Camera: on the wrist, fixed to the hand. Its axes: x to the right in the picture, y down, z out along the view.
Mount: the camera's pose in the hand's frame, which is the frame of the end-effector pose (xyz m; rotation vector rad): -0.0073 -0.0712 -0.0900 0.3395 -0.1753 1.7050
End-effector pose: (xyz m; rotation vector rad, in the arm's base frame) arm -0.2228 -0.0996 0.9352 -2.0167 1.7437 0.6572
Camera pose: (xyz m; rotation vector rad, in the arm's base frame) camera -0.1448 -0.1350 1.0119 0.1497 2.8234 0.7671
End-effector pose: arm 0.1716 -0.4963 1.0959 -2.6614 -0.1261 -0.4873
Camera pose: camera 0.1246 -0.4706 1.1976 -1.5914 1.6276 0.3237
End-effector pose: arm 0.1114 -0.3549 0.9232 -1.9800 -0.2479 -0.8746
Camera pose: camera 0.0279 -0.3881 0.9950 -1.2391 1.0102 0.4384
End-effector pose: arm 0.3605 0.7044 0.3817 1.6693 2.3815 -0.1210
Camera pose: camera 0.2837 0.6908 0.4662 2.9500 0.2407 -0.3144
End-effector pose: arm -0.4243 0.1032 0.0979 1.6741 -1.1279 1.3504
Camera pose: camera -0.3922 0.2129 0.1102 -0.4821 1.8940 -1.6249
